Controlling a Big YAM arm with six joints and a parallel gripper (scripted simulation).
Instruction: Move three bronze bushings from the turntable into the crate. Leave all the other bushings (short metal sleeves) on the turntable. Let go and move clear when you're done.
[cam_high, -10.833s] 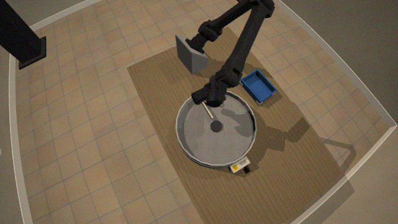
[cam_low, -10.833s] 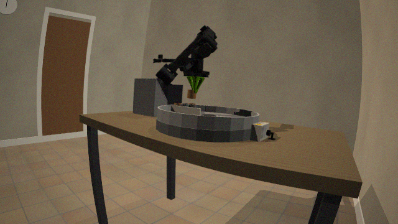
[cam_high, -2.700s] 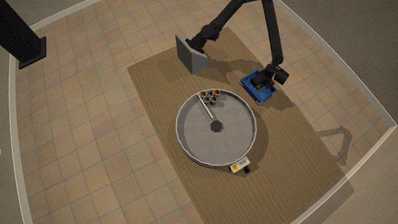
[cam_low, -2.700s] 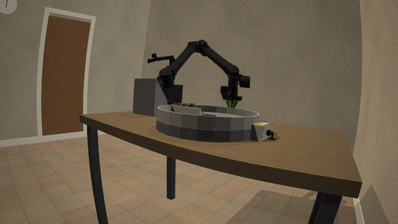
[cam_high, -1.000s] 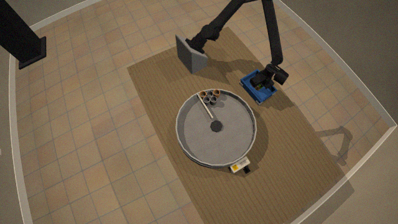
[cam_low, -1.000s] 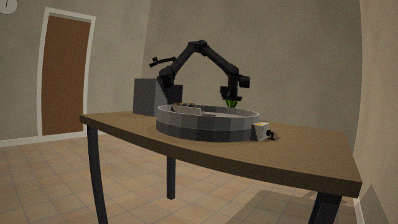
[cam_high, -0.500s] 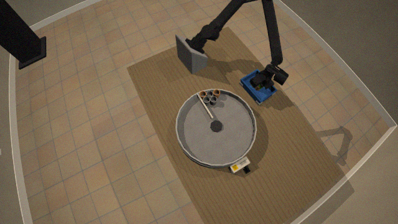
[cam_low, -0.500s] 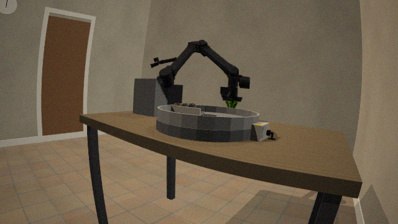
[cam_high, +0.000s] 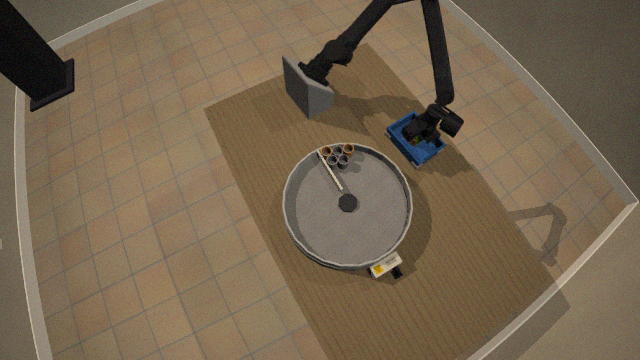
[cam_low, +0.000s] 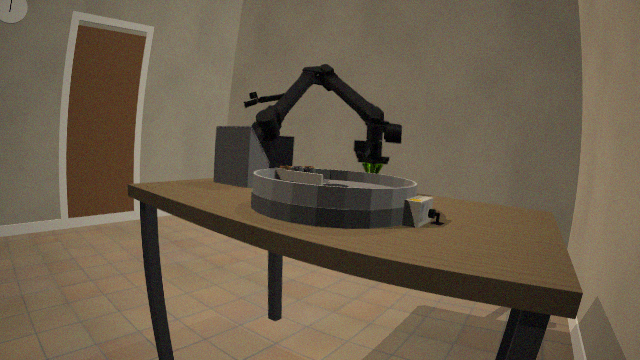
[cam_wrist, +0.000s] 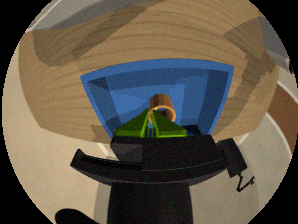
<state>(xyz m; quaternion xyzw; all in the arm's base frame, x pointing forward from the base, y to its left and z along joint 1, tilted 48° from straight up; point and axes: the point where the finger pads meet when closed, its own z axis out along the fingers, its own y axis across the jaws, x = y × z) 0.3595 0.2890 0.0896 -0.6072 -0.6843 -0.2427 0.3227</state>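
My hand is 20 mm past the blue crate and 10 mm above it. The rest, counted from my hand: grey turntable (360 mm to the right, 100 mm ahead, 10 mm above).
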